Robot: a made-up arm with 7 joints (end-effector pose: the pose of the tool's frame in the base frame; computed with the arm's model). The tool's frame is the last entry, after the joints. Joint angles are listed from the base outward.
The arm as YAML. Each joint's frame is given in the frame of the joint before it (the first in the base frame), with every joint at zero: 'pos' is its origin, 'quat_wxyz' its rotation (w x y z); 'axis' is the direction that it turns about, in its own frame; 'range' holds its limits. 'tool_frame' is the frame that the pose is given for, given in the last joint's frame.
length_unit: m
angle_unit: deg
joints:
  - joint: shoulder
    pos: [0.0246, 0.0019, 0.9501]
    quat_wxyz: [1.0, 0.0, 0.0, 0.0]
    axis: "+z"
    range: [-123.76, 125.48]
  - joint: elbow
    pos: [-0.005, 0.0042, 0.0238]
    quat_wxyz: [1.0, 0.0, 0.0, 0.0]
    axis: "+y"
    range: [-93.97, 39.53]
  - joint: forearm
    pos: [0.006, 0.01, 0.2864]
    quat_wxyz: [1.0, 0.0, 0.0, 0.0]
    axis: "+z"
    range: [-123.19, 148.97]
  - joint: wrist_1
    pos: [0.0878, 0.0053, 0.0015]
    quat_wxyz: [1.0, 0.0, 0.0, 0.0]
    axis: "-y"
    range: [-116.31, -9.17]
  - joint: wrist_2
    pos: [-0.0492, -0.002, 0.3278]
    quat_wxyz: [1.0, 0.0, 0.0, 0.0]
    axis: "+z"
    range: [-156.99, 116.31]
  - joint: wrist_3
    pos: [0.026, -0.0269, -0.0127]
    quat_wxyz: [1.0, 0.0, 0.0, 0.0]
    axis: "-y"
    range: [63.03, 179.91]
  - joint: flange
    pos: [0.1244, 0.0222, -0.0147]
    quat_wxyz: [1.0, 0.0, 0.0, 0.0]
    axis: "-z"
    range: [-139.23, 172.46]
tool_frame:
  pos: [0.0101, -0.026, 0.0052]
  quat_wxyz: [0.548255, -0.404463, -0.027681, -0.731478]
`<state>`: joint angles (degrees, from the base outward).
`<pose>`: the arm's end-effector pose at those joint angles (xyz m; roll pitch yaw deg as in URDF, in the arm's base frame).
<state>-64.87 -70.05 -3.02 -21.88 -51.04 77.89 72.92</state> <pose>-0.2655 0.4988 1.4102 -86.08 57.17 18.28</pose>
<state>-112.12 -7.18 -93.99 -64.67 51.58 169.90 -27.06</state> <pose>-0.2168 0.3058 1.4851 53.72 38.35 35.41</pose>
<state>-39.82 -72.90 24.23 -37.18 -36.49 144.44 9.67</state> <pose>-0.3530 0.4821 1.3694 154.76 36.62 -133.32</pose>
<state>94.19 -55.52 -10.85 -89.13 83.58 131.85 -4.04</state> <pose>0.1617 0.0240 1.5644 71.74 56.69 39.34</pose>
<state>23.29 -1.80 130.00 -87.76 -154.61 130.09 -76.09</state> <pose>-0.4722 0.2192 1.2588 -148.83 49.64 -132.77</pose>
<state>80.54 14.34 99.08 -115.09 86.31 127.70 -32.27</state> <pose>-0.4805 0.0954 1.1056 -27.11 46.76 59.85</pose>
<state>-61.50 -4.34 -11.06 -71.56 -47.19 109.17 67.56</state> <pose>0.1451 -0.4039 1.4897 22.81 -1.20 102.12</pose>
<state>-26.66 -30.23 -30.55 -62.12 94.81 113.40 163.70</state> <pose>-0.0311 -0.2024 1.6278 -166.94 2.54 161.95</pose>
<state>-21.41 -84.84 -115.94 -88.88 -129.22 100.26 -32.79</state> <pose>-0.5165 -0.3042 0.7829 -94.80 -50.08 -115.52</pose>
